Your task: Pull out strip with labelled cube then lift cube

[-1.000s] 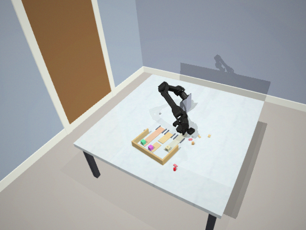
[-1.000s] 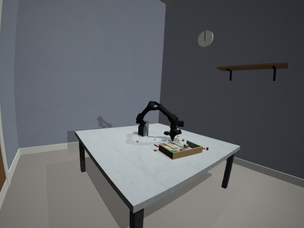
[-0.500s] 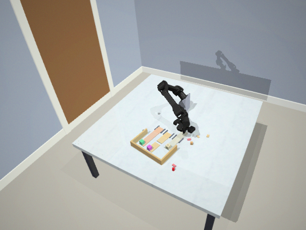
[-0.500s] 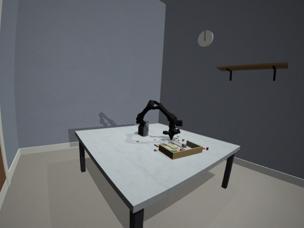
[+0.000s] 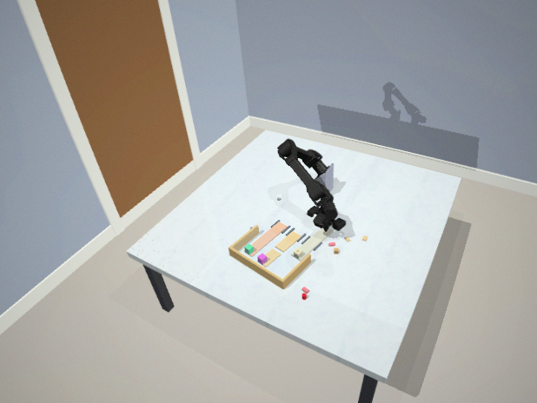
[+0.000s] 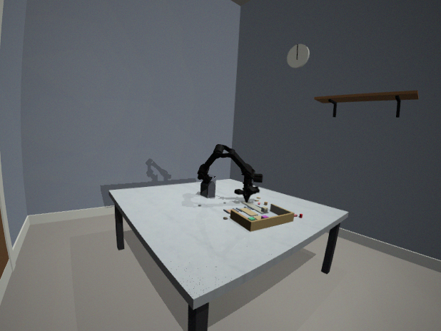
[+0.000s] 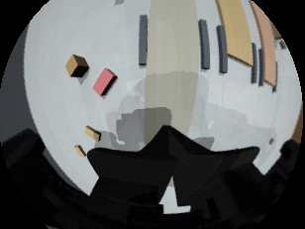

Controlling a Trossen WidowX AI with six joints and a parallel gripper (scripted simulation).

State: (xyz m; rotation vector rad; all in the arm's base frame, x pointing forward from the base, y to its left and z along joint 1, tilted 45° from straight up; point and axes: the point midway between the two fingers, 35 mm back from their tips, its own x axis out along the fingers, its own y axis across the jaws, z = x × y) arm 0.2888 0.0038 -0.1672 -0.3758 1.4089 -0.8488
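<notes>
Now: the pale strip 9 cm ahead of my gripper tip and 3 cm to the right of it. From my gripper tip the other things lie so: orange block 11 cm ahead, 9 cm to the left; then labelled cube 19 cm ahead, 6 cm to the right, 2 cm above.
</notes>
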